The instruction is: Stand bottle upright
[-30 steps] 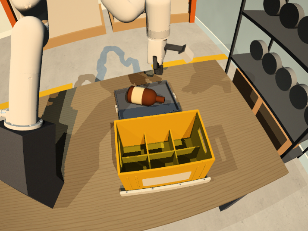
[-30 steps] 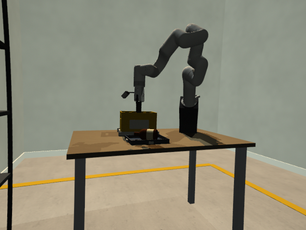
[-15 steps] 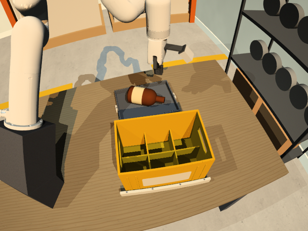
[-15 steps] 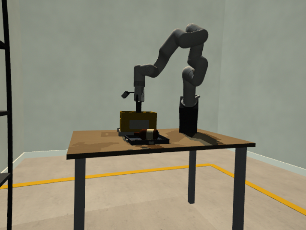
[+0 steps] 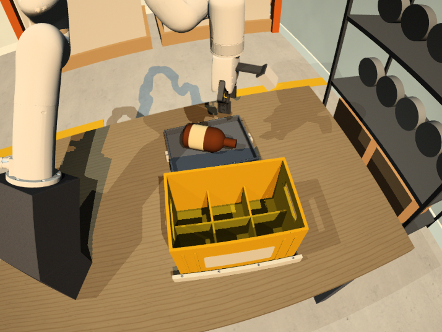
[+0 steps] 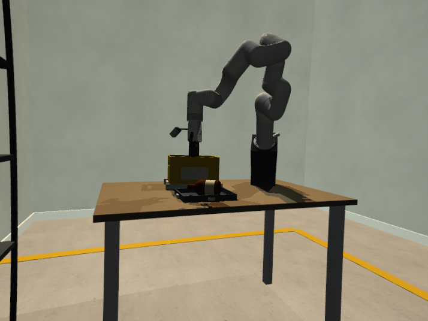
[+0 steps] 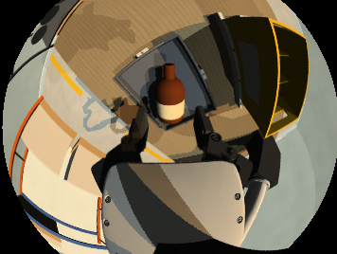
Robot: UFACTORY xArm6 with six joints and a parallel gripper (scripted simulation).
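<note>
Right now my hand is 160 mm above the brown bottle, 40 mm past it and 20 mm to the right of it. Round my hand: dark grey tray 190 mm below, 50 mm behind, 30 mm to the left; then yellow crate 270 mm to the right, 120 mm below, 60 mm behind.
</note>
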